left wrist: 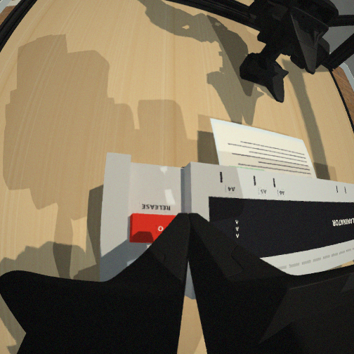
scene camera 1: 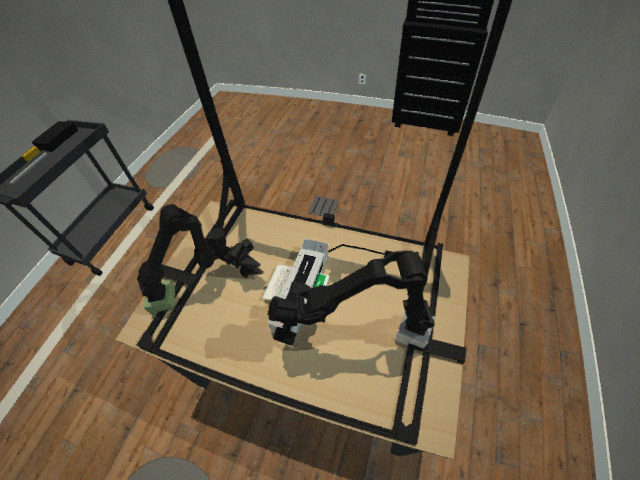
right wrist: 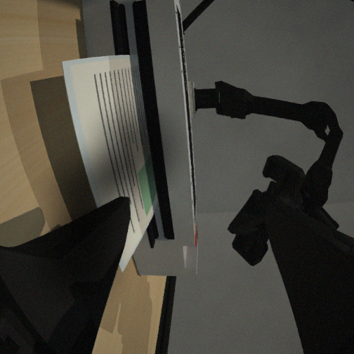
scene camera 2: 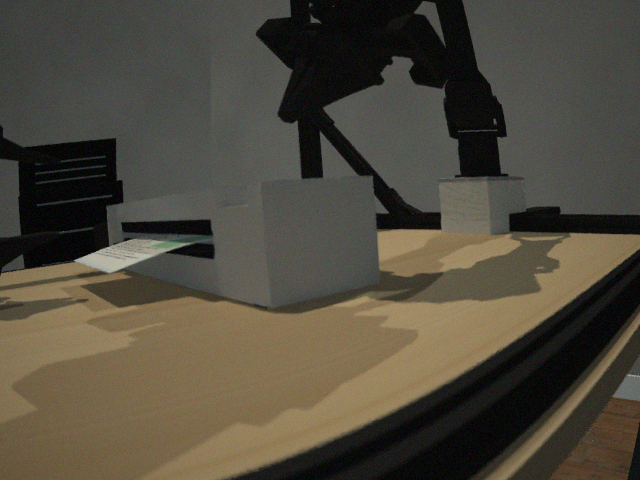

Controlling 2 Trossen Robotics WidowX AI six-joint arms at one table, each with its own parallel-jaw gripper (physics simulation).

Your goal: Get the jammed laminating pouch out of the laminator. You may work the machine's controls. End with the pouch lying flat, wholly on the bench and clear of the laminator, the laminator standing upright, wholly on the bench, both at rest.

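The laminator stands upright on the bench. The pouch sticks out of its slot, sloping down with its outer edge above the bench; a green part also shows at the laminator's other side in scene camera 1. The red release control is at one end. My left gripper is shut and empty above that end. My right gripper is open and empty, off the pouch's outer edge.
A black cable runs from the laminator's far end. A black rail frame edges the bench, with uprights at the back corners. The left arm's pale base stands at the right. A cart stands on the floor beyond.
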